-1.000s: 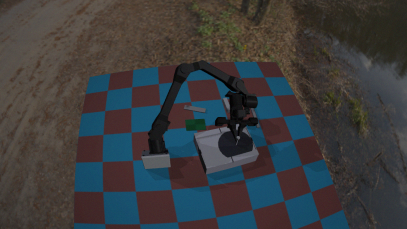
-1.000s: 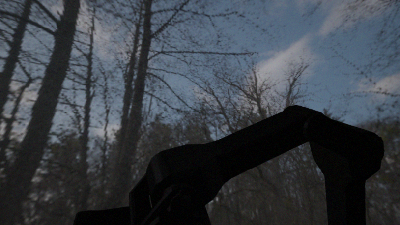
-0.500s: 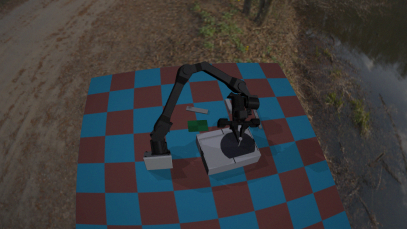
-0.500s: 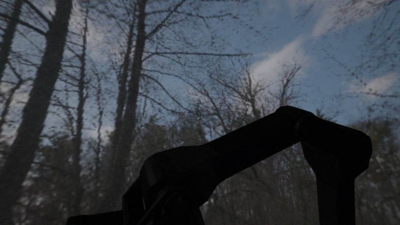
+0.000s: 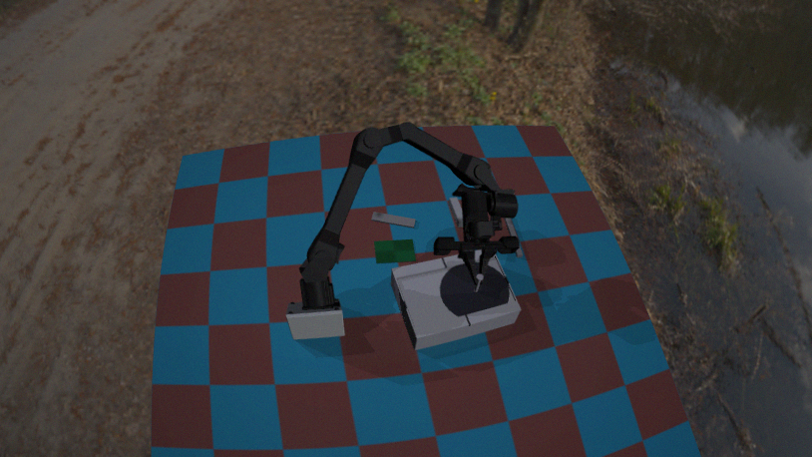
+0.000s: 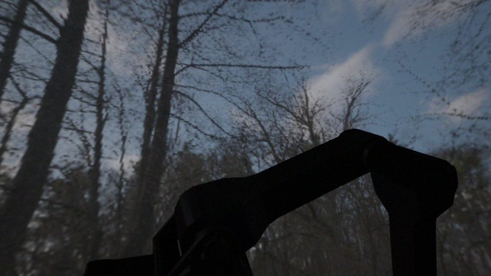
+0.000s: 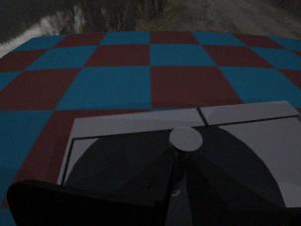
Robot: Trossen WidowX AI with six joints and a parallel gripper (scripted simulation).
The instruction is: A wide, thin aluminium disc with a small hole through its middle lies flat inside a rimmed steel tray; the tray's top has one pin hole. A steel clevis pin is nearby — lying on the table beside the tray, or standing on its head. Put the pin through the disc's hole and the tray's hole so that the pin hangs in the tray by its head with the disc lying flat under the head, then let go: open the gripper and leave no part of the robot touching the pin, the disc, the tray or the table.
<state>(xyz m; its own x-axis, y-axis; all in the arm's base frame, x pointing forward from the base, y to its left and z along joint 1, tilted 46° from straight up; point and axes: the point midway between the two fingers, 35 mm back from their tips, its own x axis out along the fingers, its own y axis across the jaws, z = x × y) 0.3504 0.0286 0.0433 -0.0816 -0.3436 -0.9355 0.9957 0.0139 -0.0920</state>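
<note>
Right now the steel clevis pin is 1 cm below my gripper tip. From my gripper tip the other things lie so: steel tray: 5 cm below, 4 cm behind, 1 cm to the left; flat green piece: 17 cm to the left, 16 cm behind, 9 cm below; dark round disc: 3 cm below, 1 cm to the left.
</note>
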